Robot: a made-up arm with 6 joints. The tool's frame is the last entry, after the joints. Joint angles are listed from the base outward.
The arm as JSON. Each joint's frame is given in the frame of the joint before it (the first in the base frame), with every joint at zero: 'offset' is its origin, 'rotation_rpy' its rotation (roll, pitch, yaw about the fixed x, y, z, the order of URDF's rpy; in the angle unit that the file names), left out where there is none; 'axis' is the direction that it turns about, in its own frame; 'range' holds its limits. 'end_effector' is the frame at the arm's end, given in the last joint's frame.
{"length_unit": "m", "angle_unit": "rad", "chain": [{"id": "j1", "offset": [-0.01, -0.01, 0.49], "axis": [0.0, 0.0, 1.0], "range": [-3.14, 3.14]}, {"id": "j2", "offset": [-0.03, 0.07, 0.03], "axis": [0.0, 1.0, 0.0], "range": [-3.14, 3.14]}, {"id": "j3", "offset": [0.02, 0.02, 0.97], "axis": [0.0, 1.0, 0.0], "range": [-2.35, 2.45]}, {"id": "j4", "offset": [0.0, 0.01, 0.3], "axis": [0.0, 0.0, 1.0], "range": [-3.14, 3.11]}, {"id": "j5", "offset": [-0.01, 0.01, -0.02], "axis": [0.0, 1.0, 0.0], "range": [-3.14, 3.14]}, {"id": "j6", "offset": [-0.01, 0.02, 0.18], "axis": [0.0, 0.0, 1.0], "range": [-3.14, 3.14]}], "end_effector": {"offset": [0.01, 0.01, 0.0], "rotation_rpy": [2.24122, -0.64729, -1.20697]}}
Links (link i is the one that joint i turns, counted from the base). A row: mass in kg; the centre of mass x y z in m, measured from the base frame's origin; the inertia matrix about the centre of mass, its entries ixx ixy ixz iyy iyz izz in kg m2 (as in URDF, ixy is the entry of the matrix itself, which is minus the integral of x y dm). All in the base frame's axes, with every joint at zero. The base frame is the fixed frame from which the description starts. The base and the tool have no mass.
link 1: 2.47; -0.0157 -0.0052 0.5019; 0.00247 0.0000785 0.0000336 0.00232 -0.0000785 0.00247
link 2: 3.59; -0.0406 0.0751 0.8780; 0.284 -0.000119 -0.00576 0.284 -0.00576 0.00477
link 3: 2.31; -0.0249 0.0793 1.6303; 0.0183 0 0 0.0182 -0.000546 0.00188
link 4: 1.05; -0.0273 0.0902 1.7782; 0.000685 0 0 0.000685 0 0.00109
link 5: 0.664; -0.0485 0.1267 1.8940; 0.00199 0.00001 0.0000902 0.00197 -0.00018 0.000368
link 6: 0.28; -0.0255 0.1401 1.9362; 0.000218 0 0 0.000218 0 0.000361
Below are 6 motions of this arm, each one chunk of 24 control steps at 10 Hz.
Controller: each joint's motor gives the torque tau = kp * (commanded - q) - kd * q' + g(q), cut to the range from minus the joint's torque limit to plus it. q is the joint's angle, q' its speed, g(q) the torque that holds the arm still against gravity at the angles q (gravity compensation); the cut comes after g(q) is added. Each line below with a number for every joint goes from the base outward.
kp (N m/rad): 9.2 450 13 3.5 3.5 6.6
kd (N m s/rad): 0.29 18 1 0.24 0.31 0.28
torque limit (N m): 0.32 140 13 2.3 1.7 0.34
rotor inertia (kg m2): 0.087 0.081 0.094 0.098 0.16 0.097
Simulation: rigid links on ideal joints. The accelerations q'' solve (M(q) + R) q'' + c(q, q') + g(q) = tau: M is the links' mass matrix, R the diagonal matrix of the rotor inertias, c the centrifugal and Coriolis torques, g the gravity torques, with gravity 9.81 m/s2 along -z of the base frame. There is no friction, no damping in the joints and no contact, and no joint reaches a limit. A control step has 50 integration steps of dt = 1/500 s. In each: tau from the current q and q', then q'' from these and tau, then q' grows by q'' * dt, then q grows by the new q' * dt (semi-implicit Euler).
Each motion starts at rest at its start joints. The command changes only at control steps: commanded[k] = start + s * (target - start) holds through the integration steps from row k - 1 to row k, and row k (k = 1, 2, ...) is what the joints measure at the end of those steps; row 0 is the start. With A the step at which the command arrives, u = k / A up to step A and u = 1 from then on. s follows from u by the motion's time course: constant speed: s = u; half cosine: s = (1 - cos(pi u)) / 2; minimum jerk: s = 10 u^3 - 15 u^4 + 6 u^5; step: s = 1 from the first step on.
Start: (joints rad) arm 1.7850 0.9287 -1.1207 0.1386 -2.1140 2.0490
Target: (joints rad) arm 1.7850 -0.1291 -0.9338 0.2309 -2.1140 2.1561
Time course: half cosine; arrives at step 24
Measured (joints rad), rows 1 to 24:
1: 1.7848 0.9269 -1.1185 0.1385 -2.1151 2.0491
2: 1.7839 0.9186 -1.1094 0.1380 -2.1198 2.0499
3: 1.7815 0.8990 -1.0917 0.1372 -2.1297 2.0517
4: 1.7772 0.8670 -1.0701 0.1364 -2.1430 2.0548
5: 1.7709 0.8249 -1.0522 0.1365 -2.1555 2.0592
6: 1.7626 0.7758 -1.0429 0.1387 -2.1634 2.0643
7: 1.7524 0.7215 -1.0408 0.1436 -2.1648 2.0700
8: 1.7405 0.6627 -1.0407 0.1511 -2.1599 2.0761
9: 1.7263 0.5994 -1.0372 0.1606 -2.1505 2.0824
10: 1.7090 0.5324 -1.0285 0.1709 -2.1383 2.0890
11: 1.6878 0.4629 -1.0157 0.1814 -2.1251 2.0959
12: 1.6620 0.3924 -1.0021 0.1917 -2.1124 2.1032
13: 1.6317 0.3224 -0.9900 0.2016 -2.1012 2.1105
14: 1.6008 0.2540 -0.9806 0.2113 -2.0926 2.1178
15: 1.5801 0.1886 -0.9737 0.2191 -2.0874 2.1247
16: 1.5833 0.1275 -0.9680 0.2213 -2.0864 2.1309
17: 1.6109 0.0702 -0.9624 0.2157 -2.0897 2.1363
18: 1.6534 0.0167 -0.9577 0.2050 -2.0955 2.1410
19: 1.7042 -0.0313 -0.9568 0.1940 -2.1009 2.1452
20: 1.7607 -0.0716 -0.9611 0.1872 -2.1033 2.1490
21: 1.8170 -0.1033 -0.9687 0.1886 -2.1014 2.1523
22: 1.8692 -0.1257 -0.9764 0.1993 -2.0952 2.1551
23: 1.9200 -0.1382 -0.9814 0.2153 -2.0864 2.1569
24: 1.9719 -0.1410 -0.9820 0.2313 -2.0772 2.1575

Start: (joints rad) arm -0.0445 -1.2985 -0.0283 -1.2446 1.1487 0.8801
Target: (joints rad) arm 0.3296 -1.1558 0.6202 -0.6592 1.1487 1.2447
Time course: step
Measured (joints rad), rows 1 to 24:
1: -0.0424 -1.2358 -0.1820 -1.1900 1.1462 0.8987
2: -0.0369 -1.1496 -0.3130 -1.0277 1.1330 0.9560
3: -0.0305 -1.1333 -0.1194 -0.8081 1.1130 1.0532
4: -0.0225 -1.1679 0.3343 -0.5947 1.0658 1.1903
5: -0.0122 -1.1649 0.6699 -0.4369 1.0257 1.3250
6: -0.0024 -1.1321 0.8433 -0.3704 1.0268 1.4216
7: 0.0049 -1.1090 0.9263 -0.3993 1.0629 1.4788
8: 0.0086 -1.1123 0.9470 -0.4956 1.1201 1.4962
9: 0.0098 -1.1330 0.8969 -0.6153 1.1859 1.4734
10: 0.0107 -1.1530 0.7741 -0.7193 1.2448 1.4110
11: 0.0132 -1.1638 0.6152 -0.7857 1.2784 1.3111
12: 0.0178 -1.1699 0.4861 -0.8090 1.2748 1.2028
13: 0.0247 -1.1754 0.4282 -0.7947 1.2377 1.1267
14: 0.0335 -1.1769 0.4323 -0.7540 1.1813 1.0852
15: 0.0439 -1.1712 0.4739 -0.7005 1.1211 1.0780
16: 0.0555 -1.1610 0.5374 -0.6482 1.0702 1.1048
17: 0.0679 -1.1511 0.6099 -0.6089 1.0386 1.1651
18: 0.0805 -1.1449 0.6752 -0.5895 1.0321 1.2477
19: 0.0928 -1.1433 0.7174 -0.5912 1.0514 1.3092
20: 0.1048 -1.1453 0.7275 -0.6091 1.0905 1.3330
21: 0.1166 -1.1491 0.7068 -0.6351 1.1390 1.3187
22: 0.1286 -1.1534 0.6661 -0.6611 1.1844 1.2713
23: 0.1411 -1.1575 0.6213 -0.6810 1.2164 1.2207
24: 0.1545 -1.1607 0.5857 -0.6918 1.2294 1.1958

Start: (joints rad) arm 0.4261 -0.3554 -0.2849 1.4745 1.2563 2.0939
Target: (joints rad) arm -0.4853 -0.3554 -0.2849 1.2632 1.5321 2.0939
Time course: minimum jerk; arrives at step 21
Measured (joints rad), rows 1 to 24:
1: 0.4261 -0.3554 -0.2849 1.4745 1.2563 2.0939
2: 0.4258 -0.3554 -0.2849 1.4743 1.2565 2.0939
3: 0.4246 -0.3555 -0.2851 1.4734 1.2571 2.0939
4: 0.4215 -0.3556 -0.2855 1.4712 1.2588 2.0939
5: 0.4162 -0.3558 -0.2864 1.4668 1.2627 2.0939
6: 0.4088 -0.3559 -0.2875 1.4590 1.2700 2.0938
7: 0.3993 -0.3560 -0.2885 1.4475 1.2818 2.0938
8: 0.3877 -0.3561 -0.2892 1.4320 1.2988 2.0938
9: 0.3740 -0.3562 -0.2895 1.4130 1.3209 2.0938
10: 0.3582 -0.3561 -0.2894 1.3916 1.3477 2.0938
11: 0.3401 -0.3561 -0.2891 1.3688 1.3779 2.0938
12: 0.3195 -0.3561 -0.2885 1.3460 1.4100 2.0938
13: 0.2964 -0.3560 -0.2880 1.3245 1.4422 2.0939
14: 0.2707 -0.3560 -0.2876 1.3053 1.4725 2.0939
15: 0.2421 -0.3560 -0.2874 1.2890 1.4995 2.0939
16: 0.2108 -0.3561 -0.2876 1.2762 1.5216 2.0939
17: 0.1768 -0.3562 -0.2880 1.2670 1.5380 2.0939
18: 0.1401 -0.3563 -0.2887 1.2613 1.5484 2.0939
19: 0.1007 -0.3565 -0.2896 1.2590 1.5529 2.0939
20: 0.0587 -0.3566 -0.2906 1.2594 1.5521 2.0939
21: 0.0143 -0.3568 -0.2916 1.2619 1.5471 2.0938
22: -0.0326 -0.3570 -0.2925 1.2655 1.5394 2.0938
23: -0.0818 -0.3572 -0.2935 1.2690 1.5309 2.0938
24: -0.1333 -0.3573 -0.2944 1.2718 1.5230 2.0938

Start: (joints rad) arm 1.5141 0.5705 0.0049 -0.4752 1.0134 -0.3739
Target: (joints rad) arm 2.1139 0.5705 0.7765 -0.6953 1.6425 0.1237
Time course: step
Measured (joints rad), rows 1 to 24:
1: 1.5160 0.5407 0.2058 -0.5101 1.0460 -0.3558
2: 1.5256 0.5265 0.4821 -0.5948 1.1521 -0.3030
3: 1.5417 0.5560 0.6784 -0.6931 1.3259 -0.2156
4: 1.5561 0.5959 0.8402 -0.7662 1.5250 -0.0918
5: 1.5647 0.6163 0.9844 -0.7889 1.7025 0.0693
6: 1.5685 0.6097 1.0721 -0.7620 1.8309 0.2273
7: 1.5712 0.5877 1.0616 -0.7080 1.9041 0.3541
8: 1.5761 0.5688 0.9527 -0.6548 1.9257 0.4484
9: 1.5846 0.5618 0.7956 -0.6226 1.8986 0.5089
10: 1.5962 0.5607 0.6671 -0.6189 1.8273 0.5353
11: 1.6101 0.5582 0.6156 -0.6412 1.7265 0.5269
12: 1.6265 0.5566 0.6296 -0.6807 1.6210 0.4828
13: 1.6450 0.5604 0.6747 -0.7233 1.5338 0.4025
14: 1.6644 0.5685 0.7291 -0.7543 1.4788 0.2862
15: 1.6838 0.5764 0.7826 -0.7637 1.4606 0.1397
16: 1.7028 0.5804 0.8262 -0.7500 1.4769 0.0113
17: 1.7216 0.5801 0.8501 -0.7204 1.5205 -0.0806
18: 1.7411 0.5770 0.8489 -0.6865 1.5803 -0.1353
19: 1.7620 0.5734 0.8262 -0.6602 1.6434 -0.1528
20: 1.7848 0.5703 0.7929 -0.6486 1.6972 -0.1331
21: 1.8098 0.5681 0.7625 -0.6533 1.7325 -0.0763
22: 1.8369 0.5668 0.7441 -0.6706 1.7454 0.0172
23: 1.8659 0.5667 0.7401 -0.6938 1.7372 0.1347
24: 1.8963 0.5680 0.7474 -0.7154 1.7127 0.2279

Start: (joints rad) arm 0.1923 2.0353 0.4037 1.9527 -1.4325 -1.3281
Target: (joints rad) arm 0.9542 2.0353 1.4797 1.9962 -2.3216 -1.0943
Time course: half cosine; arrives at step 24
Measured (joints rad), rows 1 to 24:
1: 0.1923 2.0351 0.4050 1.9525 -1.4328 -1.3278
2: 0.1925 2.0346 0.4106 1.9517 -1.4345 -1.3262
3: 0.1931 2.0336 0.4235 1.9497 -1.4398 -1.3223
4: 0.1943 2.0328 0.4454 1.9466 -1.4510 -1.3154
5: 0.1960 2.0323 0.4775 1.9429 -1.4704 -1.3058
6: 0.1984 2.0325 0.5204 1.9401 -1.4995 -1.2943
7: 0.2014 2.0331 0.5737 1.9397 -1.5386 -1.2817
8: 0.2050 2.0340 0.6362 1.9429 -1.5873 -1.2686
9: 0.2093 2.0351 0.7056 1.9504 -1.6439 -1.2552
10: 0.2142 2.0361 0.7792 1.9613 -1.7066 -1.2411
11: 0.2199 2.0368 0.8547 1.9742 -1.7731 -1.2263
12: 0.2265 2.0371 0.9297 1.9866 -1.8412 -1.2108
13: 0.2340 2.0371 1.0028 1.9966 -1.9088 -1.1951
14: 0.2426 2.0368 1.0729 2.0024 -1.9746 -1.1794
15: 0.2522 2.0364 1.1396 2.0037 -2.0371 -1.1644
16: 0.2630 2.0361 1.2025 2.0012 -2.0956 -1.1504
17: 0.2750 2.0358 1.2615 1.9966 -2.1494 -1.1375
18: 0.2883 2.0358 1.3161 1.9919 -2.1978 -1.1259
19: 0.3030 2.0358 1.3654 1.9888 -2.2405 -1.1158
20: 0.3190 2.0358 1.4083 1.9883 -2.2769 -1.1072
21: 0.3365 2.0357 1.4436 1.9905 -2.3067 -1.1003
22: 0.3554 2.0356 1.4701 1.9946 -2.3296 -1.0954
23: 0.3758 2.0355 1.4871 1.9991 -2.3452 -1.0925
24: 0.3976 2.0353 1.4944 2.0029 -2.3533 -1.0917

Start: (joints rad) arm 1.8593 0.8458 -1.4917 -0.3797 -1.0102 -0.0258
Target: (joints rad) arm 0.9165 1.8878 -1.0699 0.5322 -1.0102 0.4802
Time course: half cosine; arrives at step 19
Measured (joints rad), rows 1 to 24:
1: 1.8598 0.8486 -1.4925 -0.3782 -1.0090 -0.0249
2: 1.8620 0.8618 -1.4953 -0.3704 -1.0037 -0.0200
3: 1.8669 0.8930 -1.4973 -0.3507 -0.9934 -0.0075
4: 1.8741 0.9434 -1.4909 -0.3155 -0.9811 0.0150
5: 1.8821 1.0085 -1.4679 -0.2652 -0.9717 0.0469
6: 1.8895 1.0819 -1.4263 -0.2035 -0.9682 0.0854
7: 1.8955 1.1596 -1.3712 -0.1345 -0.9699 0.1269
8: 1.8997 1.2411 -1.3121 -0.0618 -0.9734 0.1687
9: 1.9023 1.3268 -1.2574 0.0129 -0.9757 0.2098
10: 1.9032 1.4156 -1.2102 0.0884 -0.9758 0.2506
11: 1.9024 1.5047 -1.1688 0.1641 -0.9749 0.2915
12: 1.9000 1.5899 -1.1304 0.2393 -0.9749 0.3322
13: 1.8962 1.6680 -1.0937 0.3129 -0.9768 0.3714
14: 1.8912 1.7371 -1.0603 0.3830 -0.9809 0.4070
15: 1.8850 1.7961 -1.0322 0.4475 -0.9867 0.4370
16: 1.8777 1.8439 -1.0106 0.5035 -0.9941 0.4604
17: 1.8695 1.8791 -0.9951 0.5483 -1.0027 0.4767
18: 1.8603 1.9003 -0.9848 0.5796 -1.0121 0.4862
19: 1.8502 1.9066 -0.9796 0.5956 -1.0214 0.4891
20: 1.8393 1.9006 -0.9836 0.5958 -1.0281 0.4862
21: 1.8273 1.8899 -1.0055 0.5817 -1.0283 0.4804
22: 1.8140 1.8822 -1.0458 0.5575 -1.0211 0.4756
23: 1.7997 1.8802 -1.0915 0.5297 -1.0105 0.4745
24: 1.7848 1.8823 -1.1249 0.5055 -1.0023 0.4770

